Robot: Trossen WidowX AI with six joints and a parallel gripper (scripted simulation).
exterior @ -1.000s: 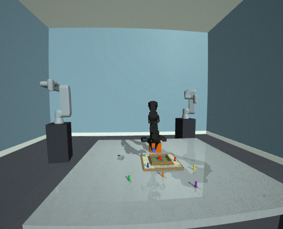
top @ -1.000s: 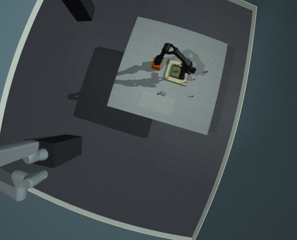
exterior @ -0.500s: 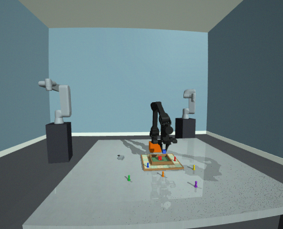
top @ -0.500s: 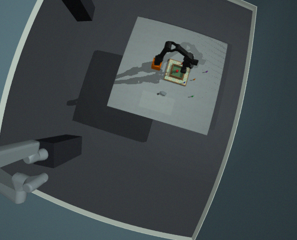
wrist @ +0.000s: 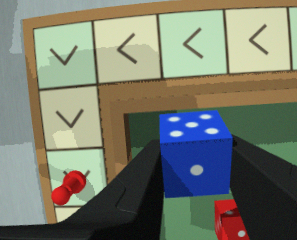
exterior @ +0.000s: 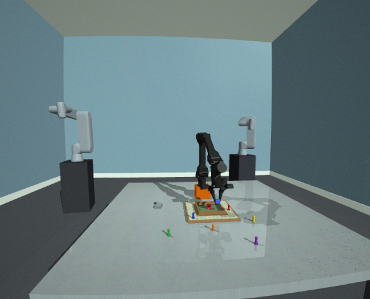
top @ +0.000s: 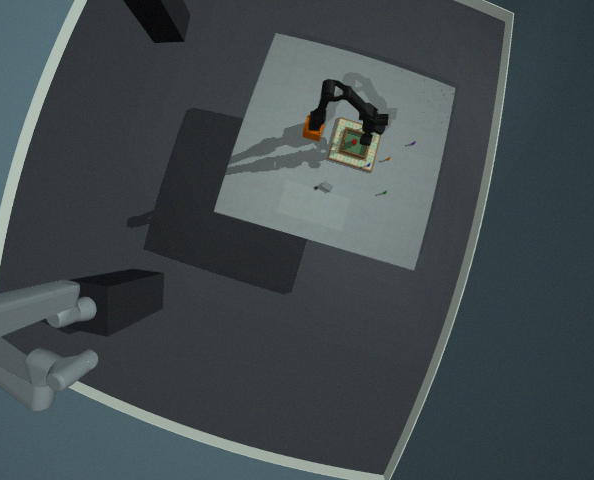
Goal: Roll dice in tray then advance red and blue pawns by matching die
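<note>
The red pawn lies 20 mm behind my gripper tip, 90 mm to the left of it and 50 mm below it. Round my gripper tip: green tray: 60 mm behind, 20 mm to the right, 70 mm below; then blue die: right at my gripper tip; then red die: 70 mm behind, 20 mm to the right, 50 mm below.
</note>
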